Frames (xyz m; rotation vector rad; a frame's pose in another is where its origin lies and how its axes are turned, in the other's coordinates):
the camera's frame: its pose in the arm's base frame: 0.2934 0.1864 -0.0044 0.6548 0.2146 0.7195
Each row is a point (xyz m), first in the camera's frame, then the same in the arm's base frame.
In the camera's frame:
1: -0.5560 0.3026 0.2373
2: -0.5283 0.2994 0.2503
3: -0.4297 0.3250 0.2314
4: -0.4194 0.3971 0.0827
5: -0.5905 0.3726 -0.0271
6: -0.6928 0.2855 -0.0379
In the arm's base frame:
1: -0.1880 -0.1298 0.3496
2: -0.1606 -0.1193 0.3587
3: -0.1089 -0.0296 0.3634
4: -0.1994 0.0895 0.2925
5: -0.3566 0.0137 0.1853
6: -0.3894 -0.0990 0.1189

